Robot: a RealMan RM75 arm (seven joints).
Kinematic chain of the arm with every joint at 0, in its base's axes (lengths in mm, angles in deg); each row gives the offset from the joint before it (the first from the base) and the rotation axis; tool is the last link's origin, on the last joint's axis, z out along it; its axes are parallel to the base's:
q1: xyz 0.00 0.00 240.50 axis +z
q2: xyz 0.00 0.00 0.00 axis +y
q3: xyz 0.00 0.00 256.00 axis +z
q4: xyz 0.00 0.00 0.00 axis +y
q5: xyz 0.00 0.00 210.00 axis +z
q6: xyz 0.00 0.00 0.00 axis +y
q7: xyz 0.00 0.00 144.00 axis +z
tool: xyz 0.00 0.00 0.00
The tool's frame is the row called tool.
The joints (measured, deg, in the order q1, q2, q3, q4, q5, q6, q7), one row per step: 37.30 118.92 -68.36 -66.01 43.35 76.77 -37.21; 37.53 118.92 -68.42 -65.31 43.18 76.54 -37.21; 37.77 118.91 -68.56 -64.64 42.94 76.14 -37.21; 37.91 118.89 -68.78 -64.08 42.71 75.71 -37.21; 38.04 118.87 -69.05 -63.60 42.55 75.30 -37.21; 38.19 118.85 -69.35 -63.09 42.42 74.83 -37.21; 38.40 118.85 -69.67 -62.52 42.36 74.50 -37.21; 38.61 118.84 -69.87 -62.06 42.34 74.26 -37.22; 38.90 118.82 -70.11 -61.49 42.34 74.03 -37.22; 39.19 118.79 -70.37 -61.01 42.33 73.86 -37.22
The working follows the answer.
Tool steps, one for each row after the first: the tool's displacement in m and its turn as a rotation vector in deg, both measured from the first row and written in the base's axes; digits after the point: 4 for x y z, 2 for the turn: 0.0012 0.0004 -0.0017 -0.21 -0.17 -0.28; 0.0023 0.0011 -0.0034 -0.27 -0.45 -0.46; 0.0036 0.0017 -0.0049 -0.30 -0.77 -0.60; 0.0045 0.0022 -0.0065 -0.33 -1.06 -0.65; 0.0052 0.0027 -0.0081 -0.35 -1.33 -0.68; 0.0056 0.0030 -0.0102 -0.57 -1.55 -0.71; 0.0056 0.0034 -0.0117 -0.73 -1.68 -0.72; 0.0055 0.0038 -0.0136 -0.98 -1.82 -0.73; 0.0051 0.0041 -0.0152 -1.24 -2.00 -0.67
Tool pose at each row, in the base's axes (x y z in m, rotation vector in deg; rounded; the steps above come from the unrounded poses): 0.1799 0.3926 0.0039 -145.33 61.89 -1.16; 0.1811 0.3930 0.0021 -145.31 62.24 -1.56; 0.1822 0.3937 0.0005 -145.20 62.37 -2.00; 0.1835 0.3943 -0.0011 -145.05 62.43 -2.46; 0.1844 0.3948 -0.0026 -144.97 62.40 -2.85; 0.1851 0.3953 -0.0042 -144.89 62.34 -3.22; 0.1854 0.3956 -0.0063 -145.01 62.35 -3.62; 0.1855 0.3960 -0.0079 -145.11 62.35 -3.87; 0.1854 0.3964 -0.0097 -145.28 62.37 -4.19; 0.1850 0.3967 -0.0113 -145.49 62.29 -4.54

